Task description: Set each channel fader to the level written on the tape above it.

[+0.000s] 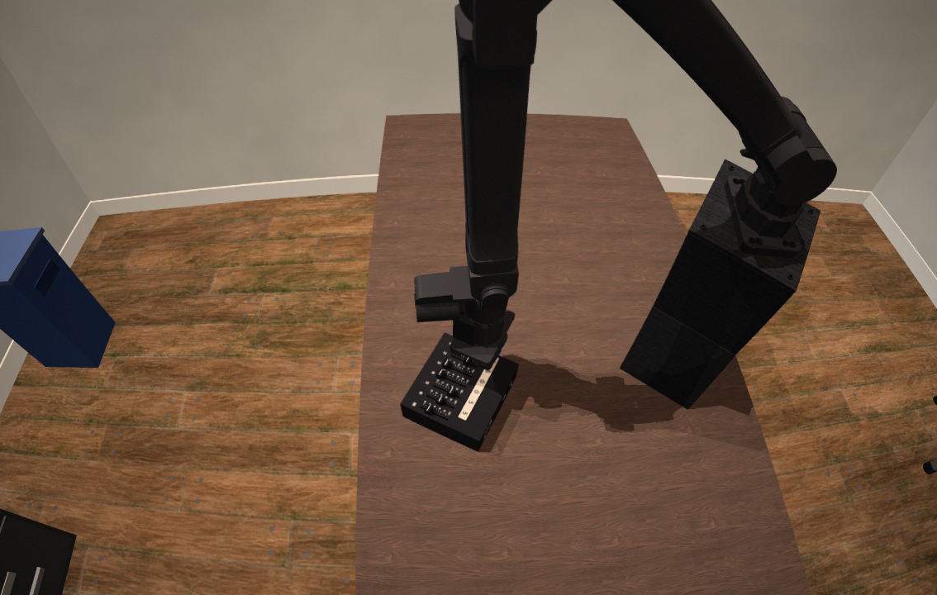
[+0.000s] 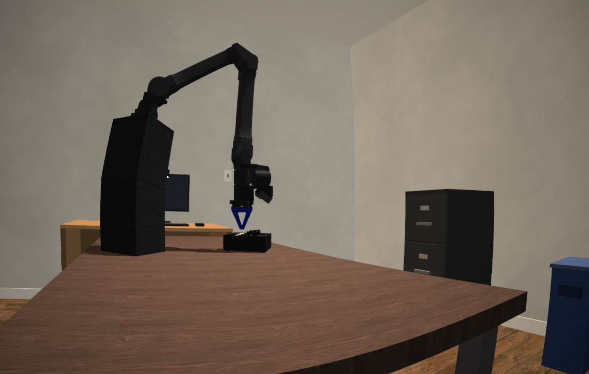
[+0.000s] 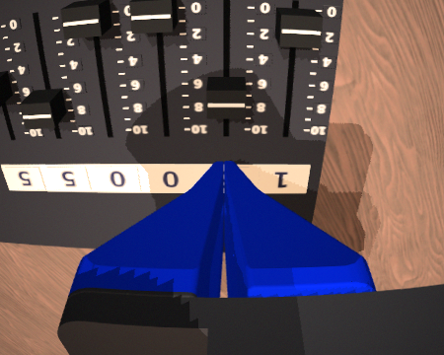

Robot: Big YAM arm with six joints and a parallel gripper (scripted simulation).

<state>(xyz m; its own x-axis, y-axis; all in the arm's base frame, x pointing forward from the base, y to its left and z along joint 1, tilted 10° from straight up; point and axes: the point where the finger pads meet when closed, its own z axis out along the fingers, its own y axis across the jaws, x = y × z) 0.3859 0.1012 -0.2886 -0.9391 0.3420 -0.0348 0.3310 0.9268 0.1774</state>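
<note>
Now: the fader 2 2 cm below my hand, 2 cm ahead of it and 1 cm to the right of it. Round my hand: fader 4 (6 cm ahead, 2 cm to the left, 2 cm below); then fader 1 (4 cm to the right, 4 cm ahead, 2 cm below); then fader 3 (6 cm ahead, 2 cm below).
</note>
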